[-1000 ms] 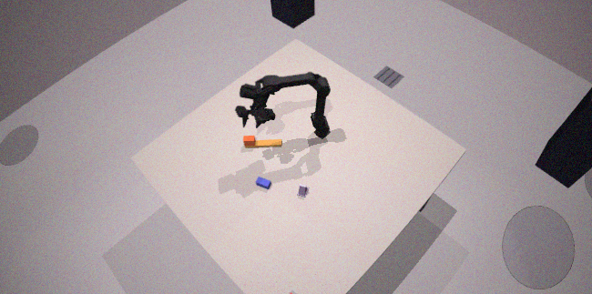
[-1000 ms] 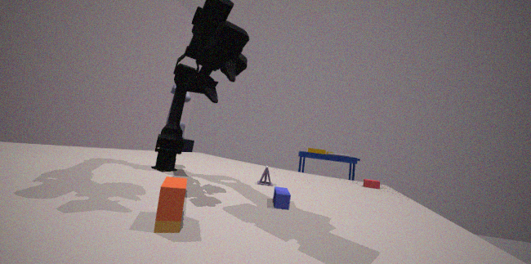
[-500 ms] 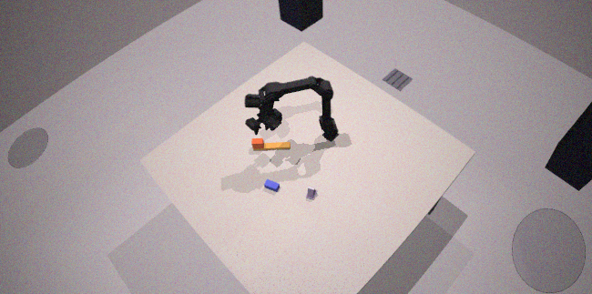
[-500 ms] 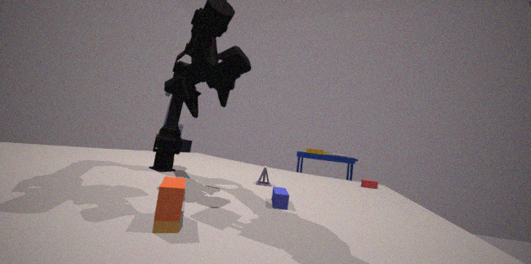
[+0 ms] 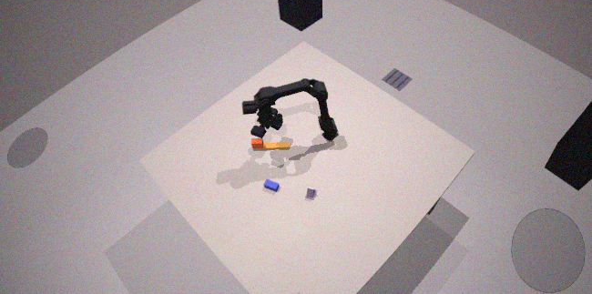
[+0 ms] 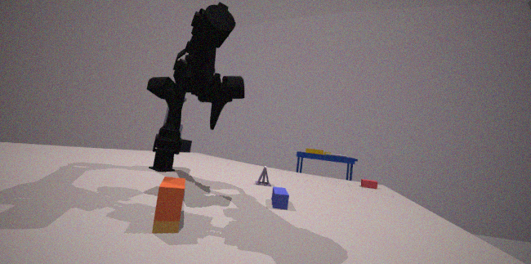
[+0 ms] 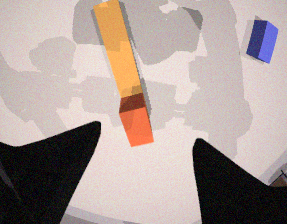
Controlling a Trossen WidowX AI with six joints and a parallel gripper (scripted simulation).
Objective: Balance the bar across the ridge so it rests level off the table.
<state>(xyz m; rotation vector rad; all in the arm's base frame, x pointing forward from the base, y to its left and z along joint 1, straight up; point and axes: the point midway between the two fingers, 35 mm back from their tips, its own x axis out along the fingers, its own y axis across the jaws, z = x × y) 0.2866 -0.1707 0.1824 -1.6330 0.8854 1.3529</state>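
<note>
My gripper tip is now 180 mm to the right of the blue block, 140 mm short of it and 130 mm above it. Round my gripper tip: red block: 670 mm to the left, 450 mm ahead, 130 mm below.
</note>
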